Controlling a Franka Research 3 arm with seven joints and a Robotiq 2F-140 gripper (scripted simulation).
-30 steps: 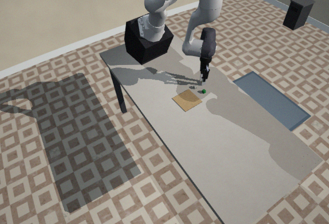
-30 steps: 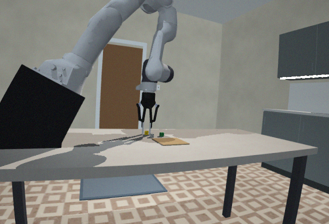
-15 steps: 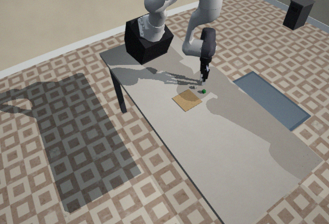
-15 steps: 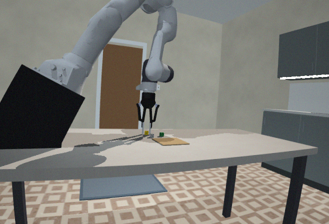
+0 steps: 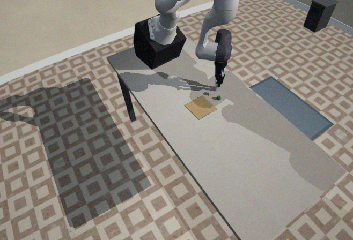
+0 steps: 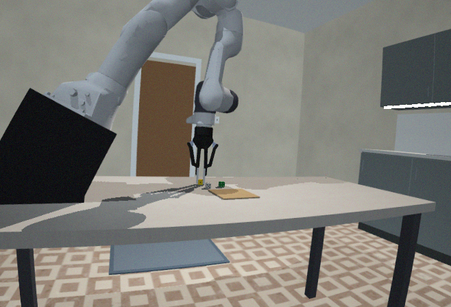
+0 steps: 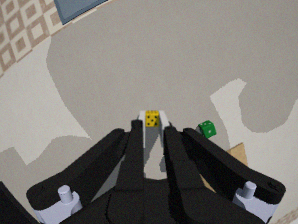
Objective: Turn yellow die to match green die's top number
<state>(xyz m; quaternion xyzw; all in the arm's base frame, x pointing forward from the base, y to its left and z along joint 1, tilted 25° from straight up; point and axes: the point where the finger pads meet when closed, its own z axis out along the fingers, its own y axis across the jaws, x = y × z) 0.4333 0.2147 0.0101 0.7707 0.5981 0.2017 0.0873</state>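
The yellow die lies 3 cm below my hand. From my hand the other things lie so: green die 8 cm ahead, 4 cm to the right, 3 cm below; then tan mat 10 cm ahead, 17 cm to the right, 4 cm below; then white die 2 cm ahead, 7 cm to the right, 3 cm below.
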